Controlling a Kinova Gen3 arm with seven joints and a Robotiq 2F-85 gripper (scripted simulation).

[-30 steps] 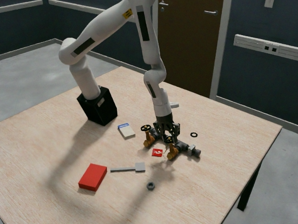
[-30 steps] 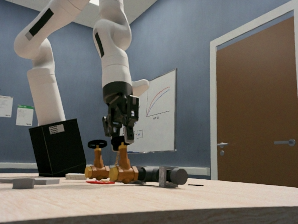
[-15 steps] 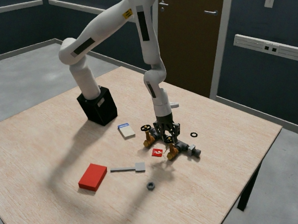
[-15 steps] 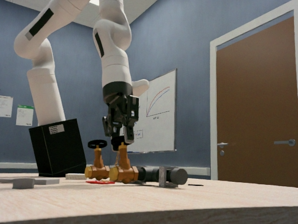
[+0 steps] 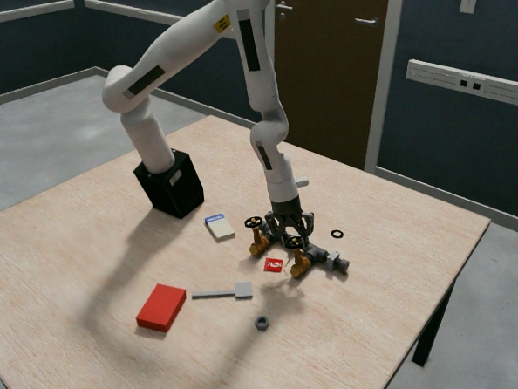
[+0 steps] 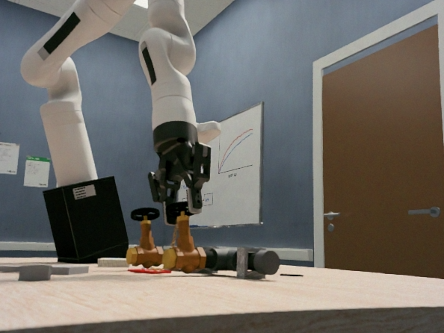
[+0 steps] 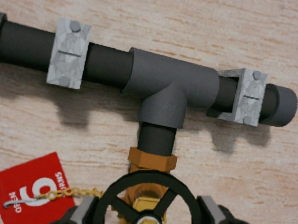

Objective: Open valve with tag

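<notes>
Right now the red tag is 10 cm below my hand, 6 cm behind it and 3 cm to the right of it. The rest, counted from my hand: red block 35 cm to the right, 13 cm behind, 8 cm below; then white card box 29 cm behind, 9 cm below, 3 cm to the right; then grey t-shaped tool 19 cm to the right, 9 cm below, 6 cm behind.
</notes>
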